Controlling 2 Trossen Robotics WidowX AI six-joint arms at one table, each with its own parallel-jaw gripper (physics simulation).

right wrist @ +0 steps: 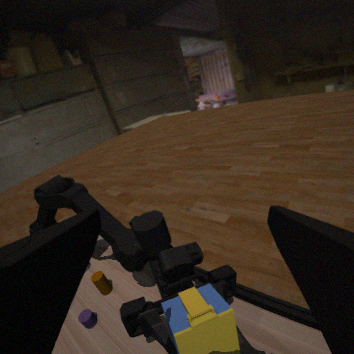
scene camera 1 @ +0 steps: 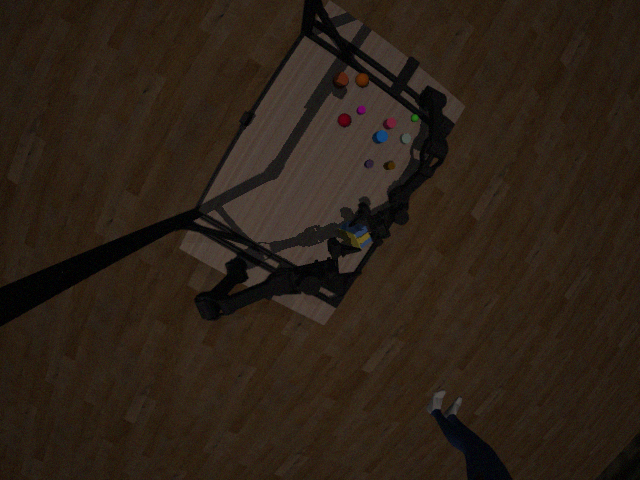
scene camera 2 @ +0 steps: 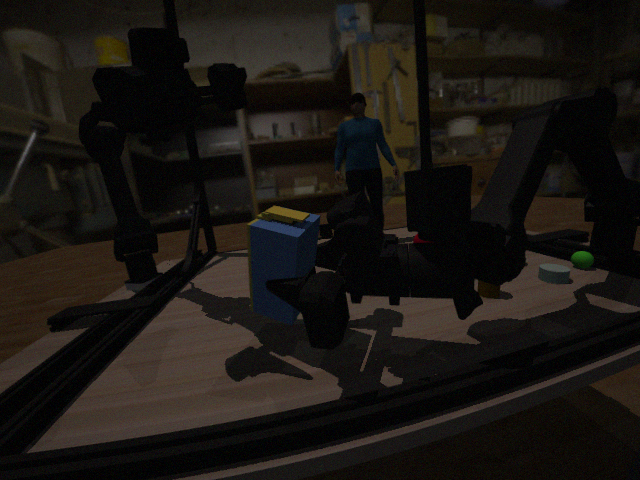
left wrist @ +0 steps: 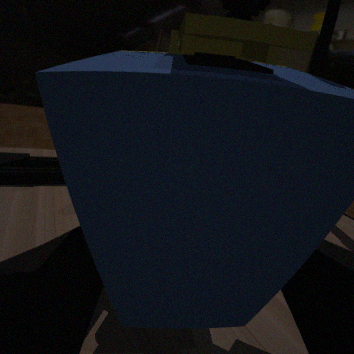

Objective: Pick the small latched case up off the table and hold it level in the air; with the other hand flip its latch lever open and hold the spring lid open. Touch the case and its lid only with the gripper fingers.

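Frame: origin at the left arm's base, x ahead, y left, z up, level; millimetres.
Seen in the pictures: left gripper, fingertip midpoint: [right wrist: 205,351] [scene camera 2: 281,269] [left wrist: 191,220]; right gripper, fingertip midpoint: [right wrist: 184,215] [scene camera 1: 361,261] [scene camera 2: 213,73]; left arm's base, link origin: [scene camera 1: 424,100] [scene camera 2: 610,251]; right arm's base, link origin: [scene camera 1: 237,265] [scene camera 2: 144,278].
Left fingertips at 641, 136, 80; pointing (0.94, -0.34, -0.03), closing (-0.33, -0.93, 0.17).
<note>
Offsets run from my left fingertips to a thing's top centre, as dx, dy, dz. "spot": to the spot under its first point.
The small case @(-7, +5, +83) [scene camera 1: 357,238] [scene camera 2: 273,266] [left wrist: 200,190] [right wrist: 207,337] is blue with a yellow side. It hangs nearly upright above the table. A yellow piece @(spot: -19, +25, +74) [scene camera 2: 284,213] [left wrist: 245,42] [right wrist: 195,301] lies across its top; which part is the latch lever and which the lid is hard to tell in the dark. My left gripper [scene camera 2: 299,266] [left wrist: 191,220] is shut on the case, with a finger on either side; its far finger is partly hidden in scene camera 2. My right gripper [right wrist: 184,215] is open and empty, raised above the case, which shows low between its fingers in its wrist view.
An orange ball @(-494, -386, -43) [scene camera 1: 361,80], a red ball @(-321, -326, -45) [scene camera 1: 344,119], a blue cylinder @(-377, -172, -42) [scene camera 1: 381,136], a purple cylinder @(-266, -127, -71) [scene camera 1: 369,163] [right wrist: 88,318] and a brown cylinder @(-320, -60, -44) [scene camera 1: 389,165] [right wrist: 101,283] lie on the table beyond the left arm. A black frame rail [scene camera 2: 155,448] edges the table.
</note>
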